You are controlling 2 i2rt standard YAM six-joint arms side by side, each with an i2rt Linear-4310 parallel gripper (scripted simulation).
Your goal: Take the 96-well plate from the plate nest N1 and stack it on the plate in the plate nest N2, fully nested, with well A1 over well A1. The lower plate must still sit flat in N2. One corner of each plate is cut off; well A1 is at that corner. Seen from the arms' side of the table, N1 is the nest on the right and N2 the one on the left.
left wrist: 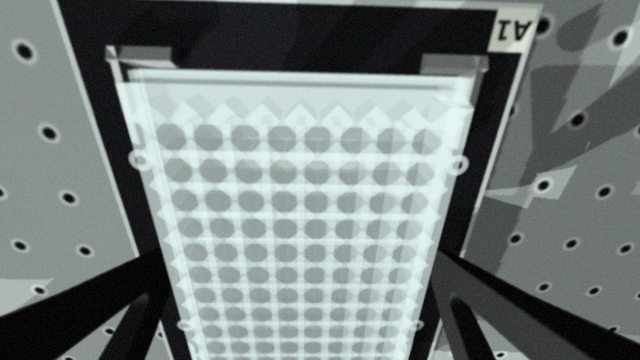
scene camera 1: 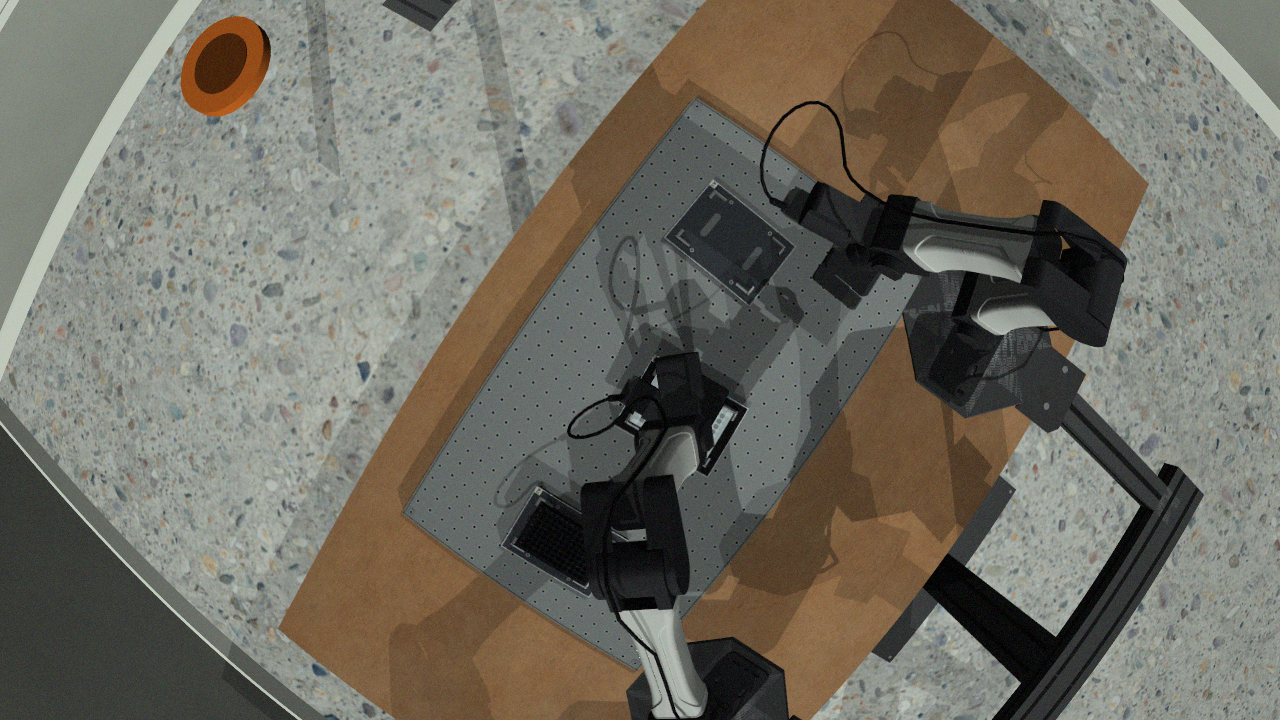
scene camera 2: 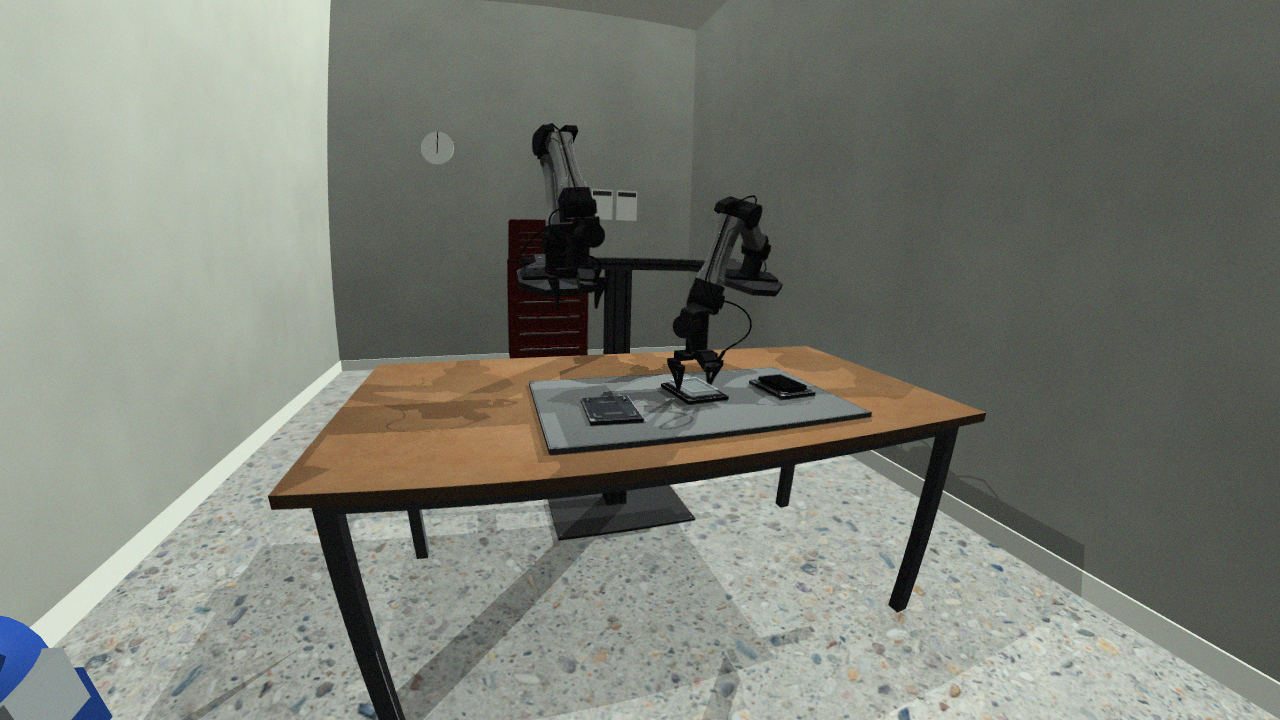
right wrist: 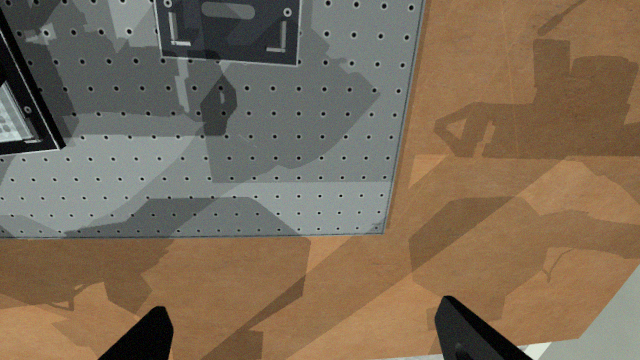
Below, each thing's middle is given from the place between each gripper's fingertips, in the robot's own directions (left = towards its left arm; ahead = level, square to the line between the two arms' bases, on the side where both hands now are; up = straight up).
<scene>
Now: left hand 10 mm above the clear 96-well plate (left wrist: 323,158). From my left hand the other things lie so: black nest (left wrist: 378,44): 20 mm below; black 96-well plate (scene camera 1: 539,548): 30 mm ahead, 270 mm to the left.
My right gripper (scene camera 1: 849,253) is now 40 mm short of the clear 96-well plate, 310 mm to the right of it and 220 mm above it. Round my right hand: black nest: 40 mm ahead, 310 mm to the left, 230 mm below; black 96-well plate: 80 mm ahead, 580 mm to the left, 220 mm below.
</scene>
